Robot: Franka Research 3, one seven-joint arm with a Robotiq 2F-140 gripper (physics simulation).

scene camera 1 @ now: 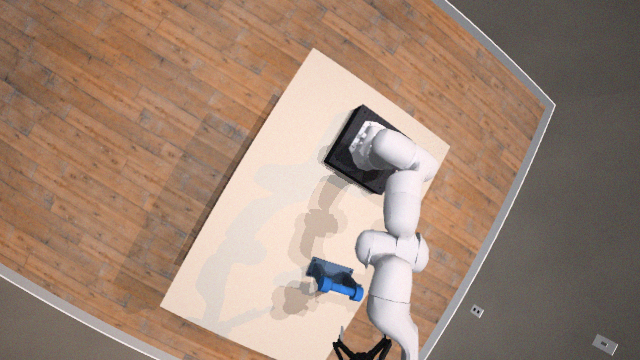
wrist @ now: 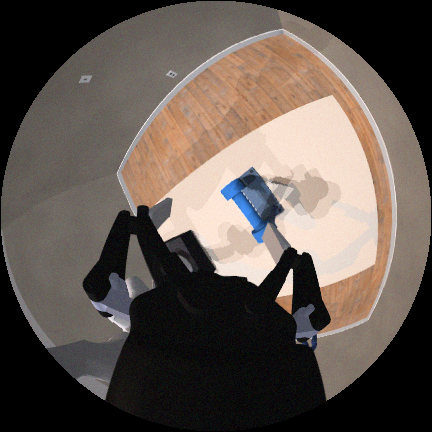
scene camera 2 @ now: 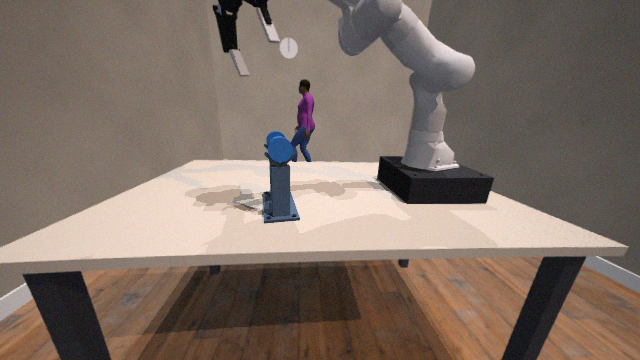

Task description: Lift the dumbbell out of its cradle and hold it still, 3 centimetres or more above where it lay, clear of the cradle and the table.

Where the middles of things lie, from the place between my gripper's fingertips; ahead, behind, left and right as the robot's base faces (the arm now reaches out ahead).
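The blue-grey cradle (scene camera 2: 279, 206) is 32 cm below my hand, 5 cm behind it and 4 cm to the right of it. As for the blue dumbbell (wrist: 233, 189), my gripper is 4 cm to the left of it, 5 cm past it and 21 cm above it.
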